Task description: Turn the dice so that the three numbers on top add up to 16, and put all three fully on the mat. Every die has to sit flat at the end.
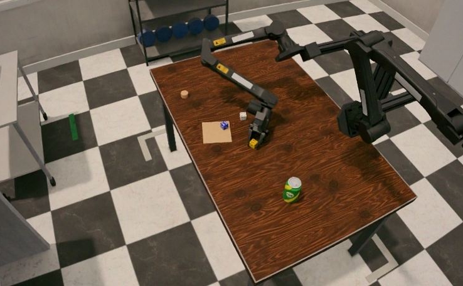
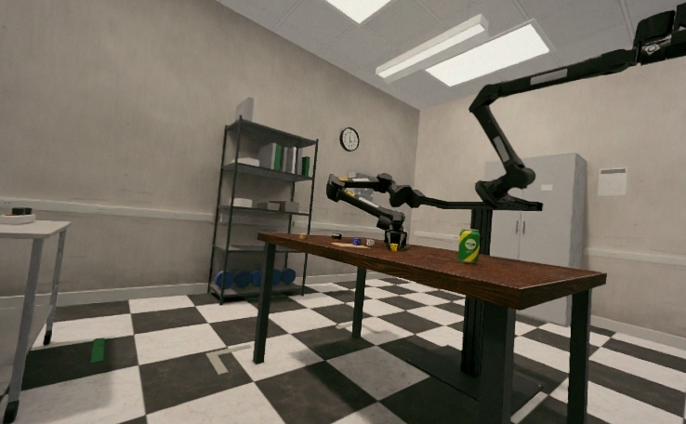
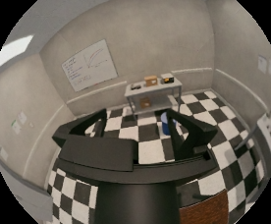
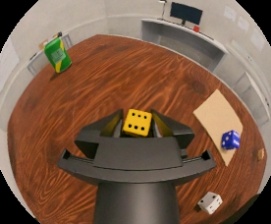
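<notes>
The yellow die is 10 mm to the right of my right hand and 10 mm behind it. From my right hand the other things lie so: tan mat (170 mm to the right, 120 mm ahead, 10 mm below); then blue die (180 mm to the right, 70 mm ahead); then white die (200 mm to the right, 50 mm behind).
</notes>
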